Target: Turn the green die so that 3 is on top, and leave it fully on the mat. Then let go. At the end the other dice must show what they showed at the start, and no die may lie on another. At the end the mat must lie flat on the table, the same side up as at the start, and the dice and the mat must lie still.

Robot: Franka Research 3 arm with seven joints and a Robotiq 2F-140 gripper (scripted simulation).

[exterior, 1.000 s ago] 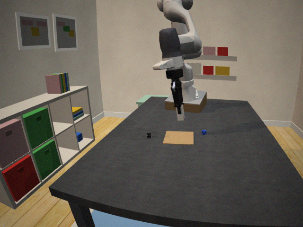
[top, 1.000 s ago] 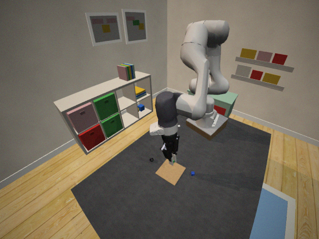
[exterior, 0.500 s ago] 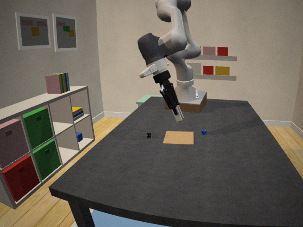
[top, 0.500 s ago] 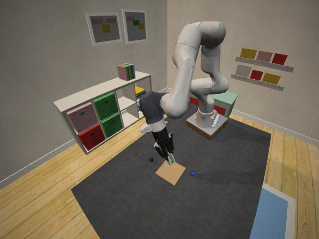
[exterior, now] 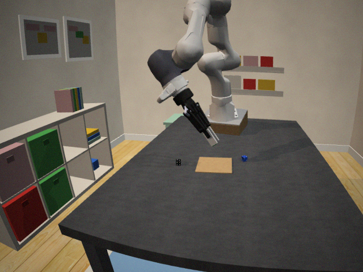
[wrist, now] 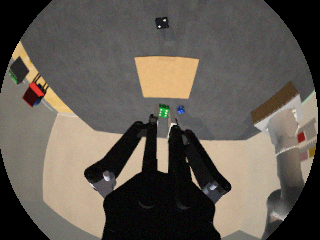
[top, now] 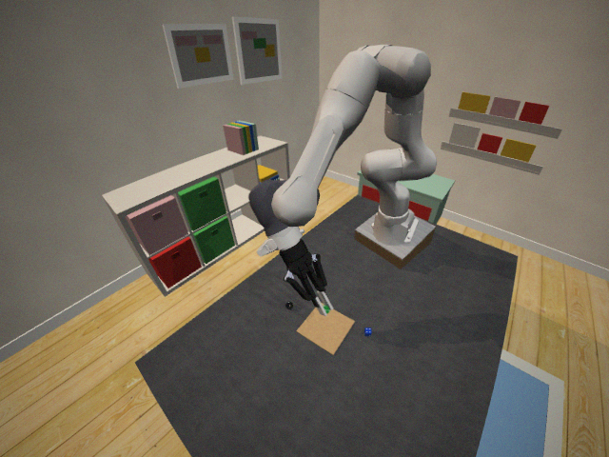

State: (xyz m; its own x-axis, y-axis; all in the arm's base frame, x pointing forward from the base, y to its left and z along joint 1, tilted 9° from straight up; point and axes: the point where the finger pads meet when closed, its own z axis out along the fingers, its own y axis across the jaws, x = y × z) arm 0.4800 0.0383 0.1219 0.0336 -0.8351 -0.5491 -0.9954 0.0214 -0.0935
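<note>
The green die lies 1 cm to the left of my hand and 2 cm below it. Round my hand: blue die 8 cm behind, 13 cm to the left, 12 cm below; then tan mat 1 cm behind, 2 cm to the left, 12 cm below; then black die 2 cm ahead, 13 cm to the right, 12 cm below.
</note>
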